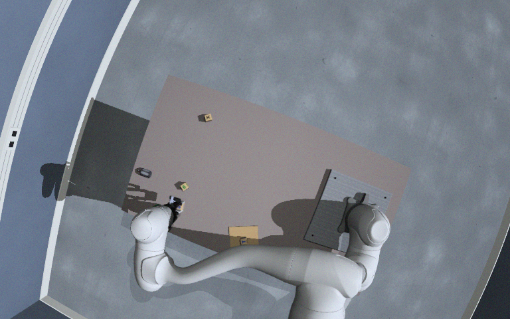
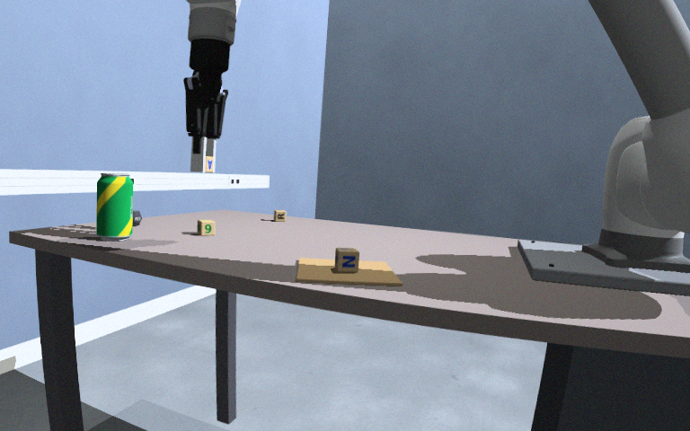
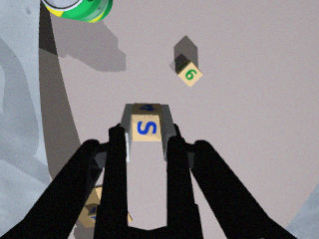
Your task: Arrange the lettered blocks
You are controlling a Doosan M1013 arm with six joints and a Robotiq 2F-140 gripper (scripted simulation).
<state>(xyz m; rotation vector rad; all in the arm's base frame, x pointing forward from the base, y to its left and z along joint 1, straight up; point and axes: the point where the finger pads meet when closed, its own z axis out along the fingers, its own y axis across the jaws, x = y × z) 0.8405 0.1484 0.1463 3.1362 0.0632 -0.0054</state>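
Now: hand 32 cm past the wooden block, 11 cm to the right of it and 15 cm above it. The rest, counted from my hand: yellow can 13 cm ahead, 9 cm to the left, 10 cm below; tan mat 32 cm behind, 11 cm to the left, 16 cm below; small dark object 26 cm ahead, 7 cm to the right, 15 cm below.
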